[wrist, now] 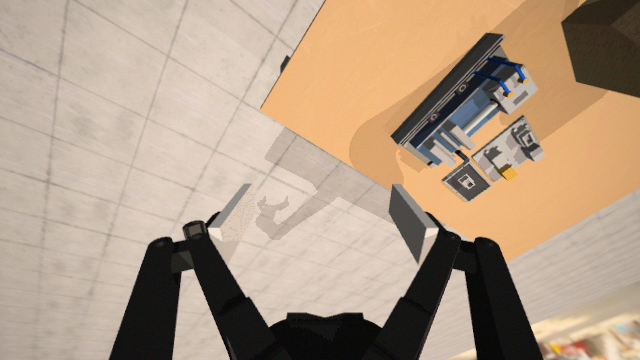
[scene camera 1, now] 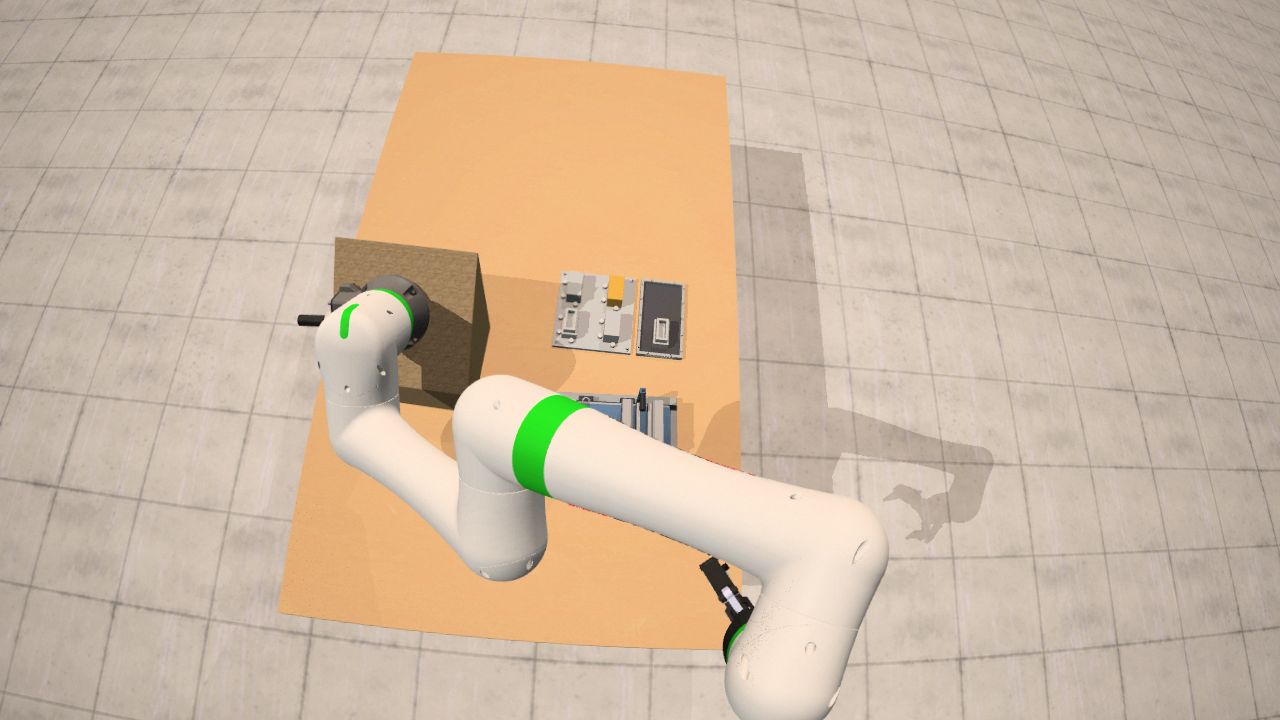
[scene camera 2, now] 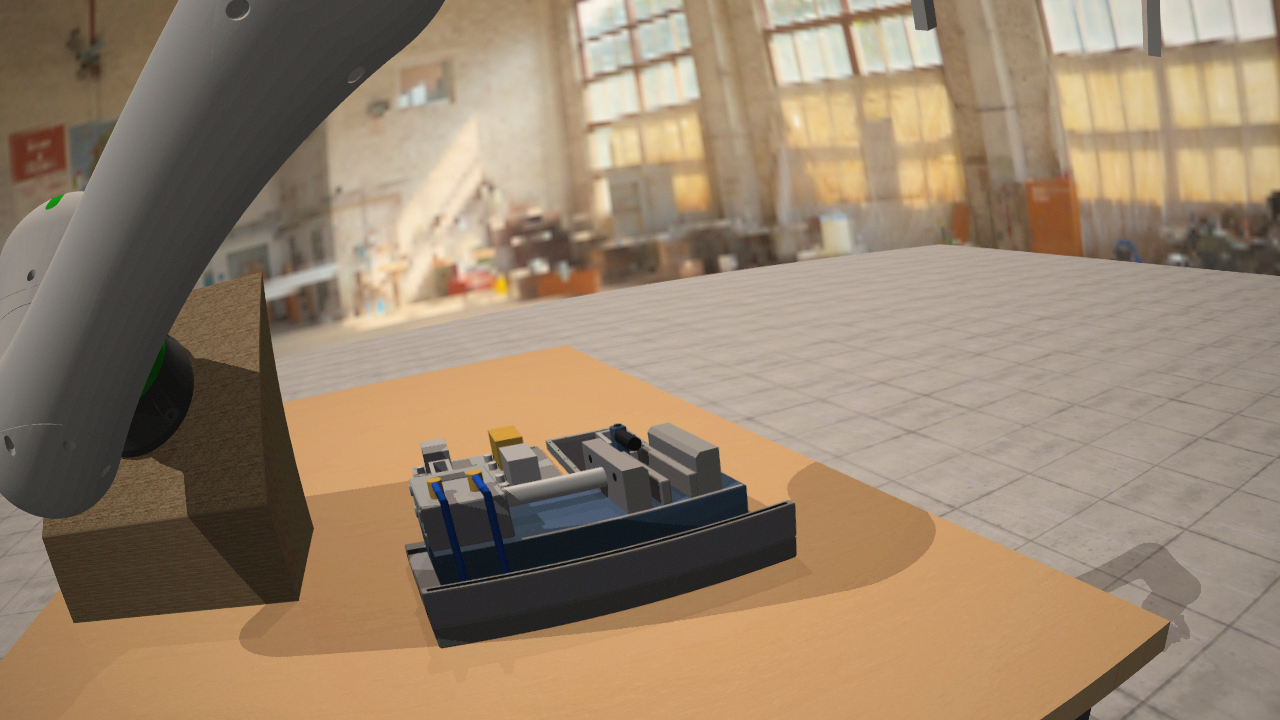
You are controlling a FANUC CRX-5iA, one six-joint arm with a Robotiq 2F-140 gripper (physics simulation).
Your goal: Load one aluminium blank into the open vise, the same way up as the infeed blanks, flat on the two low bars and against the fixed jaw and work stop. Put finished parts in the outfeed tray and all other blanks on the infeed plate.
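My gripper (scene camera 1: 713,573) (scene camera 2: 1038,22) (wrist: 322,198) is open and empty, high up beyond the table edge and away from the vise. The vise (scene camera 1: 657,422) (scene camera 2: 617,519) (wrist: 477,107) stands with its jaws apart, and no blank shows between them; the arm partly covers it in scene camera 1. The work stop (scene camera 1: 641,398) (scene camera 2: 626,437) is black. The infeed plate (scene camera 1: 588,333) (wrist: 481,161) carries grey blocks, an orange block (scene camera 1: 615,290) (scene camera 2: 504,437) (wrist: 507,172) and a pale part (scene camera 1: 570,334) with a rectangular opening. The dark outfeed tray (scene camera 1: 662,300) (wrist: 477,192) holds a similar hollow part (scene camera 1: 660,342).
The brown pedestal (scene camera 1: 402,250) (scene camera 2: 228,313) (wrist: 605,55) carries the arm base at one side of the table (scene camera 1: 572,161) (scene camera 2: 850,617) (wrist: 380,45). Blue hoses (scene camera 2: 452,537) rise at the vise's end nearest the pedestal. The infeed plate and outfeed tray lie side by side beyond the vise.
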